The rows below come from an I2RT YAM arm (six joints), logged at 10 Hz.
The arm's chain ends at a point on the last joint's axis. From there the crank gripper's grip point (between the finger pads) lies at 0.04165 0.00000 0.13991 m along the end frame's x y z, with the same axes.
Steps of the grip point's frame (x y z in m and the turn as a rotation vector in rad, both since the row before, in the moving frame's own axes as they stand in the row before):
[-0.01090, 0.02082, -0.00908, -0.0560, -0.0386, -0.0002]
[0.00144, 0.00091, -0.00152, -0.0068, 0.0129, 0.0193]
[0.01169, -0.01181, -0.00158, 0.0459, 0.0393, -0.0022]
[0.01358, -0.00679, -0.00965, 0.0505, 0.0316, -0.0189]
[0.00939, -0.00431, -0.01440, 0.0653, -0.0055, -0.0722]
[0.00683, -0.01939, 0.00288, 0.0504, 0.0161, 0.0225]
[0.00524, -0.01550, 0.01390, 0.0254, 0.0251, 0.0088]
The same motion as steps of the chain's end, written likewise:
[-0.00547, 0.01295, -0.01036, -0.0560, -0.0386, -0.0002]
[-0.00034, -0.00086, -0.00097, -0.0068, 0.0129, 0.0193]
[0.00623, -0.00533, 0.00031, 0.0459, 0.0393, -0.0022]
[0.00926, 0.00107, -0.00807, 0.0505, 0.0316, -0.0189]
[0.01060, 0.00779, -0.01423, 0.0653, -0.0055, -0.0722]
[0.00452, -0.01332, 0.00372, 0.0504, 0.0161, 0.0225]
[0.00173, -0.01234, 0.01503, 0.0254, 0.0251, 0.0088]

